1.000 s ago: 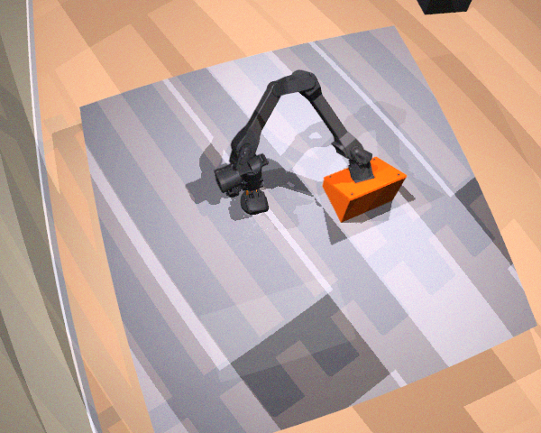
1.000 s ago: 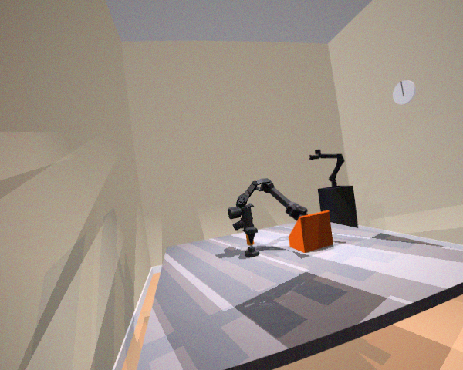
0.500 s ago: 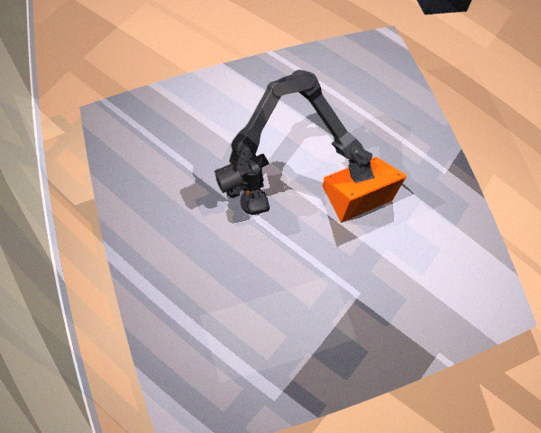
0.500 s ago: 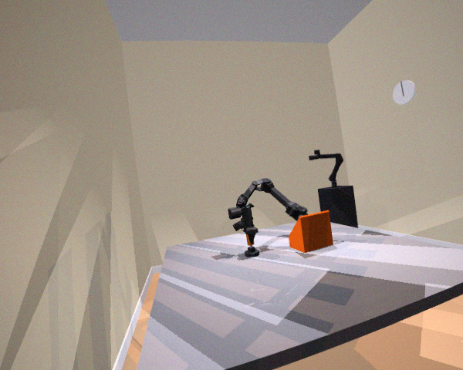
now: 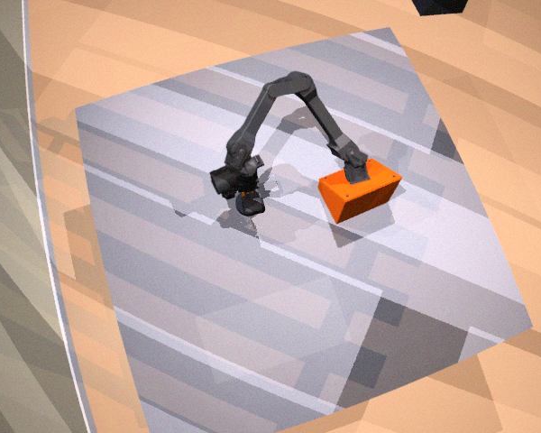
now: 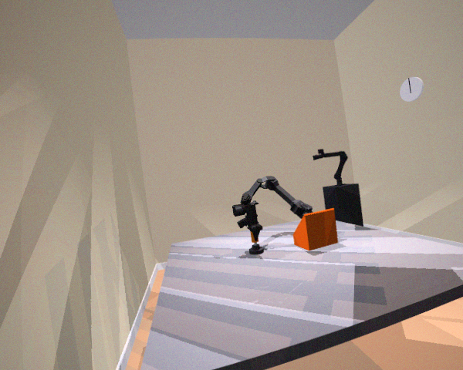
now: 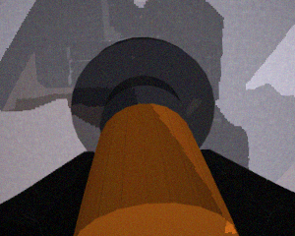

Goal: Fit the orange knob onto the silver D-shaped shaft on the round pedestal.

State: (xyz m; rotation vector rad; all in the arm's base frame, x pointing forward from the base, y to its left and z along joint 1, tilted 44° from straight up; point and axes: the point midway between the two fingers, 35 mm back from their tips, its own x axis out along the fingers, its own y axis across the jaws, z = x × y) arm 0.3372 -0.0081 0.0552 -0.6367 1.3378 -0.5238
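Right now my gripper tip is 3 cm below the orange knob. Round my gripper tip: dark round pedestal 4 cm below.
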